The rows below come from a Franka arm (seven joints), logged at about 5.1 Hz.
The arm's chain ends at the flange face. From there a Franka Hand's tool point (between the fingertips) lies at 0.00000 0.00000 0.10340 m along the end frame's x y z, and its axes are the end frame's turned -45 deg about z.
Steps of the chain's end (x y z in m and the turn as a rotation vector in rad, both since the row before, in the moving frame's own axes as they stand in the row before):
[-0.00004, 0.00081, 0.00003, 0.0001, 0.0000, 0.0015]
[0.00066, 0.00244, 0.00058, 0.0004, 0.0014, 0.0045]
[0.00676, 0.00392, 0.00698, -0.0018, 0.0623, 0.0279]
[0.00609, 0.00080, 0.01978, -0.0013, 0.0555, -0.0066]
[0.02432, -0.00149, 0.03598, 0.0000, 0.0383, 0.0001]
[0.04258, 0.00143, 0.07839, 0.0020, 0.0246, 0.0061]
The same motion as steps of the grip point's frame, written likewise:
[-0.00059, 0.00054, 0.00003, 0.0001, 0.0001, 0.0015]
[-0.00113, 0.00227, 0.00058, -0.0007, 0.0013, 0.0045]
[0.00636, 0.01230, 0.00678, -0.0453, 0.0428, 0.0279]
[0.00772, 0.00901, 0.01962, -0.0402, 0.0383, -0.0066]
[0.02105, 0.01894, 0.03590, -0.0271, 0.0271, 0.0001]
[0.03104, 0.03278, 0.07836, -0.0160, 0.0188, 0.0061]

